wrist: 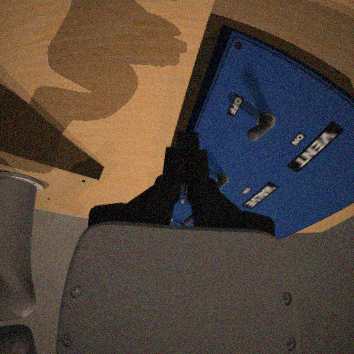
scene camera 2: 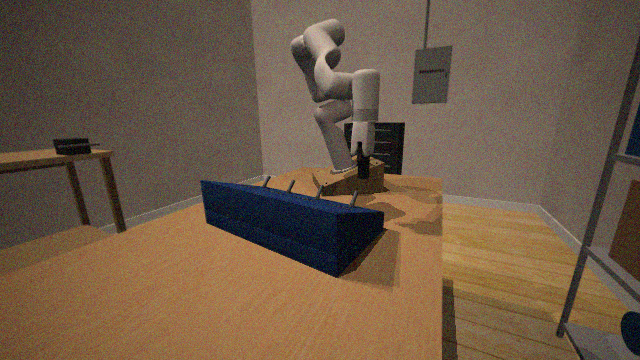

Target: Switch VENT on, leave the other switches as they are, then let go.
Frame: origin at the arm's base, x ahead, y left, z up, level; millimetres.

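Where they show: gripper, fingertip midpoint: [wrist: 185,144] [scene camera 2: 363,178]; arm's base, link origin: [wrist: 18,180] [scene camera 2: 344,168].
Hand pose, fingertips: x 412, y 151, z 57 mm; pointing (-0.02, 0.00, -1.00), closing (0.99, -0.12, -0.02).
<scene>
Things, the pixels of their centre, and the offset from my fingertips. "spot": a spot on its surface instead.
- blue switch box, body centre: [wrist: 236,190] [scene camera 2: 288,210] dx +103, dy -209, dz -89 mm
- VENT lever, body centre: [wrist: 260,129] [scene camera 2: 354,198] dx +77, dy -13, dz -41 mm
- VENT nameplate, surface spot: [wrist: 316,146] spot: dx +158, dy -32, dz -40 mm
- neighbouring lever, body centre: [wrist: 214,188] dx +42, dy -128, dz -41 mm
The blue switch box [scene camera 2: 280,220] [wrist: 295,95] stands on the table with several levers on its sloping face. The VENT lever [scene camera 2: 354,198] [wrist: 262,127] is at the near end in the scene view. It appears to lean toward its OFF label [wrist: 235,105], away from its ON label [wrist: 297,139], and is tilted like the other levers. The VENT nameplate [wrist: 316,146] is on the right in the wrist view. My gripper [scene camera 2: 364,177] [wrist: 185,144] is shut and empty, above the box's robot-side edge, apart from the VENT lever. Its fingers partly hide the neighbouring lever [wrist: 220,180].
A wooden base block [scene camera 2: 372,181] stands under the arm behind the box. A dark drawer cabinet [scene camera 2: 392,145] is behind it. A side table [scene camera 2: 30,157] stands at the left, a grey metal rack [scene camera 2: 593,220] at the right. The main table's edge drops to the floor on the right.
</scene>
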